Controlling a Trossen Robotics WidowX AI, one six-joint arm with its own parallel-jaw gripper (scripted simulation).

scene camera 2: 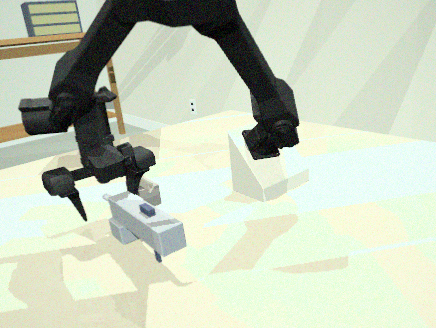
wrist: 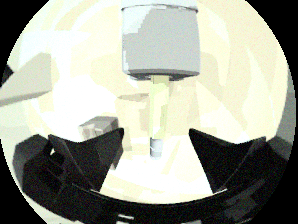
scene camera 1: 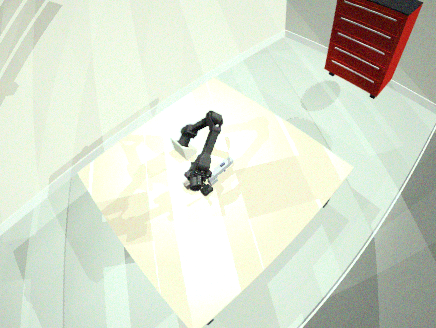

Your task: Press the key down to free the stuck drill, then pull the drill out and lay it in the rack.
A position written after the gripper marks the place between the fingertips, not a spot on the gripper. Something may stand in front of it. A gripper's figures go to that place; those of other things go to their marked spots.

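A drill (wrist: 159, 94) sits 5 cm from the lens, while the gripper (wrist: 156, 131) is 10 cm from the lens.
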